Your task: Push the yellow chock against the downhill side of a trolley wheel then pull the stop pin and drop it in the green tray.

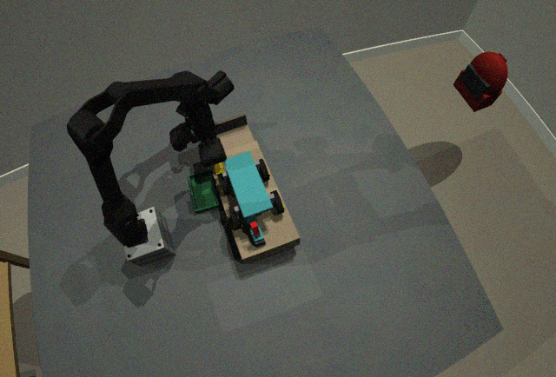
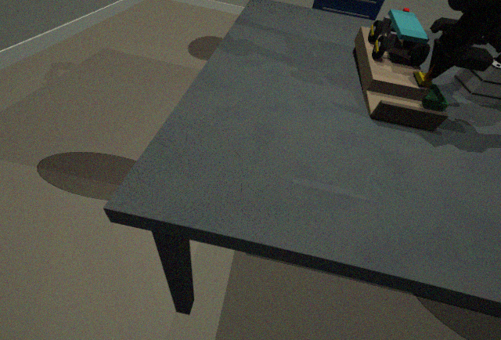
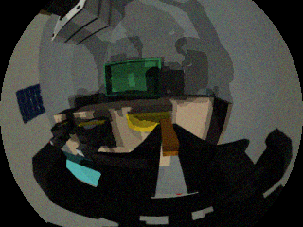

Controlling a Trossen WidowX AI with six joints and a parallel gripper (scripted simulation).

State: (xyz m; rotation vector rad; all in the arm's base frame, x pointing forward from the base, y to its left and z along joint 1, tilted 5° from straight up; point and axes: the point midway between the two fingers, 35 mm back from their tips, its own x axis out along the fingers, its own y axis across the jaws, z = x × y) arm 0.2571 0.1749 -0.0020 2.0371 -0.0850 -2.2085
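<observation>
Now: gripper tip 27 cm to the left of the red-headed stop pin, 5 cm short of it and 4 cm below it. From my gripper tip the other things lie so: green tray (9 cm below, 7 cm to the right, 6 cm behind); dark stop bar (12 cm to the left, 6 cm below, 5 cm ahead); yellow chock (2 cm to the right).
</observation>
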